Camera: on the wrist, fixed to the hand. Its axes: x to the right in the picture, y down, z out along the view.
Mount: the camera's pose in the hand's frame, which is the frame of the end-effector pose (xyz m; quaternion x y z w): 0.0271 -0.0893 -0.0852 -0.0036 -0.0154 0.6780 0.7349
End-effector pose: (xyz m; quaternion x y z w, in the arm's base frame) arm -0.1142 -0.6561 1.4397 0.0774 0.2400 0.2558 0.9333
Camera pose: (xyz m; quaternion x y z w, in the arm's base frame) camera -0.0960 -0.7169 1.3304 0.2202 0.1086 0.8204 0.5164
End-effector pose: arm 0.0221 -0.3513 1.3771 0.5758 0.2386 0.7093 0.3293
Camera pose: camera -0.0470 -0.2680 1.3119 -0.5947 0.2227 -0.7365 0.2332
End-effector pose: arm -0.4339 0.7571 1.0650 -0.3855 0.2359 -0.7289 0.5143
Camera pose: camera -0.5579 0.7595 1.0894 -0.1364 0.4294 -0.1802 0.8744
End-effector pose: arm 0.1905 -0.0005 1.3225 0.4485 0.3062 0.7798 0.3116
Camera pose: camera 0.1226 0.0585 1.2337 -0.5481 0.0867 -0.7785 0.2934
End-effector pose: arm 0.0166 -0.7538 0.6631 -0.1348 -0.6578 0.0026 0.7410
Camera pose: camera 0.0879 -0.8517 0.6993 -0.5477 -0.4034 0.5040 0.5322
